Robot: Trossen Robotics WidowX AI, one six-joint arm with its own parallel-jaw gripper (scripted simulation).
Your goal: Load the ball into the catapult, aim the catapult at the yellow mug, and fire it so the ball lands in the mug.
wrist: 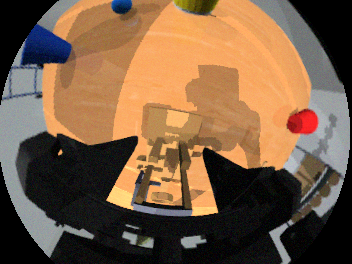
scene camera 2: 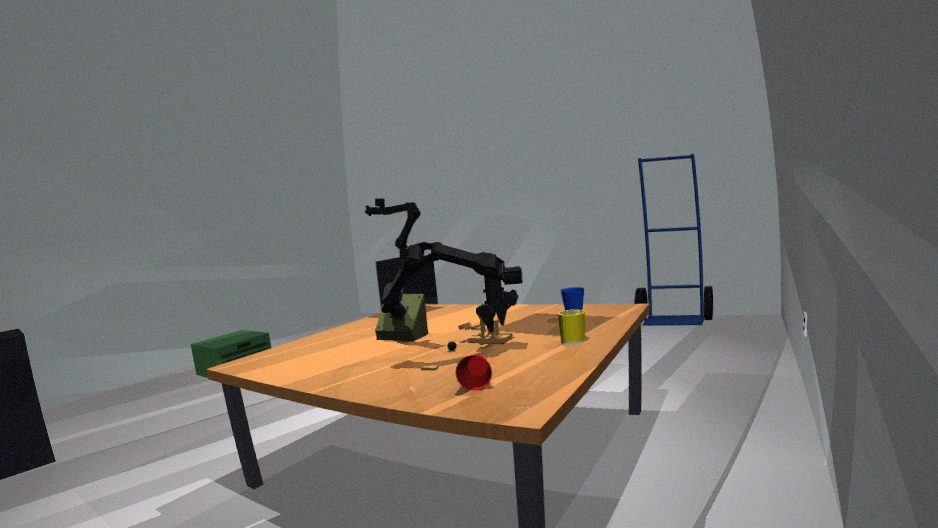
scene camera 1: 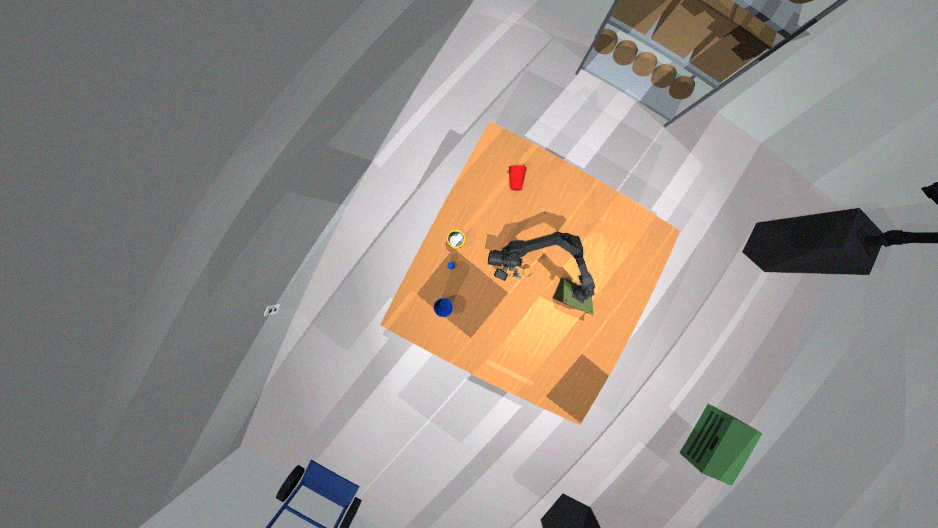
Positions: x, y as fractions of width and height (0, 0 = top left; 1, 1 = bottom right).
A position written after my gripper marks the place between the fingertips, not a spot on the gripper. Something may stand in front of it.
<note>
My gripper (wrist: 0.49, 0.55) is open, holding nothing. I also see a yellow mug (scene camera 2: 0.61, 0.61) and a red cup (scene camera 2: 0.50, 0.71).
</note>
